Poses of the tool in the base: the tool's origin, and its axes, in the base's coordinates. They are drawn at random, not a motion.
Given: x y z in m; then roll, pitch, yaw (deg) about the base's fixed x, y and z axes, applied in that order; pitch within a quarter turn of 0, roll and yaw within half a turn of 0.
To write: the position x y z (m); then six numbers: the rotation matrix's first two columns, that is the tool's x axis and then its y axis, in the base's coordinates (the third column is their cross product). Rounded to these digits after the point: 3 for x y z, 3 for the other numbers.
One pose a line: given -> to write
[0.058 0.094 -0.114 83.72 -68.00 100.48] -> [0.058 0.094 -0.114 -0.068 0.368 0.927 0.060 -0.926 0.372]
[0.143 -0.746 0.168 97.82 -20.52 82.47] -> [0.143 -0.746 0.168 0.123 0.928 0.351 0.089 -0.362 0.928]
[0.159 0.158 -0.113 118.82 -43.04 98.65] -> [0.159 0.158 -0.113 -0.110 0.723 0.683 0.567 -0.519 0.640]
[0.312 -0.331 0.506 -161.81 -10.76 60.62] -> [0.312 -0.331 0.506 0.482 0.856 0.187 0.856 -0.415 -0.307]
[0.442 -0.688 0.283 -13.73 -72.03 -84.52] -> [0.442 -0.688 0.283 0.029 -0.307 0.951 0.989 -0.132 -0.073]
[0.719 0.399 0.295 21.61 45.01 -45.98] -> [0.719 0.399 0.295 0.491 -0.508 -0.707 0.850 0.459 0.260]
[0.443 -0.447 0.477 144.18 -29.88 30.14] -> [0.443 -0.447 0.477 0.750 0.435 0.498 0.155 -0.848 0.507]
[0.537 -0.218 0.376 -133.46 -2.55 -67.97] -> [0.537 -0.218 0.376 0.375 -0.926 0.044 -0.626 -0.288 -0.725]
